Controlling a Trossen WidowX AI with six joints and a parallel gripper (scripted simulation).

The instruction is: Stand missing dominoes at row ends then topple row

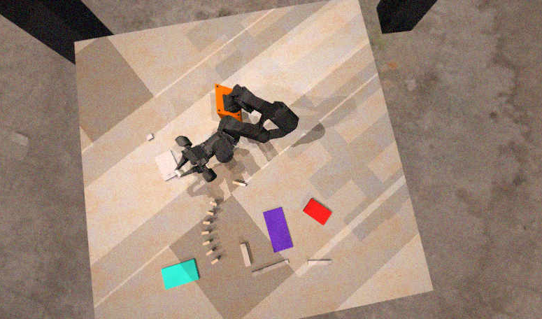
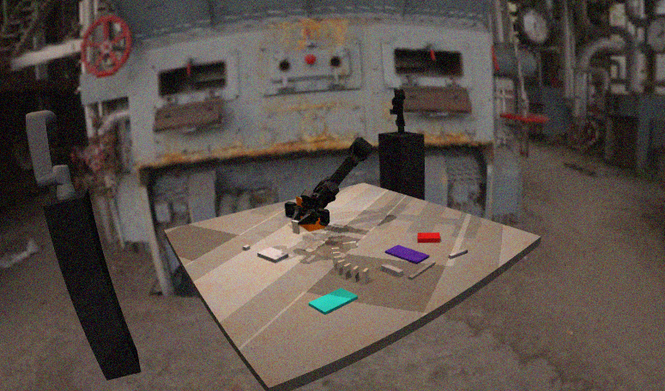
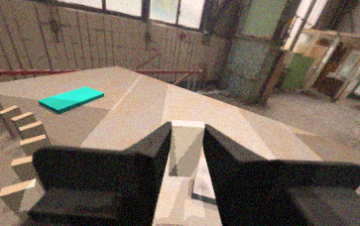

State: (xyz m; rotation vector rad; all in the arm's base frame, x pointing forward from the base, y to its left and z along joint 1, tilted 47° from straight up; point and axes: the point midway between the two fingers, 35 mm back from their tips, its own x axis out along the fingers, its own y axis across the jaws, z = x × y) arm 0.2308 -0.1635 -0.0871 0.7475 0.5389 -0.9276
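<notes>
Now: gripper tip 6 cm past the grey slab, 8 cm to the left of it and 13 cm above it. From my gripper tip the other things lie so: teal tile (37 cm ahead, 7 cm to the right, 13 cm below); then purple tile (26 cm ahead, 32 cm to the left, 13 cm below); then small cube (18 cm behind, 15 cm to the right, 13 cm below).
</notes>
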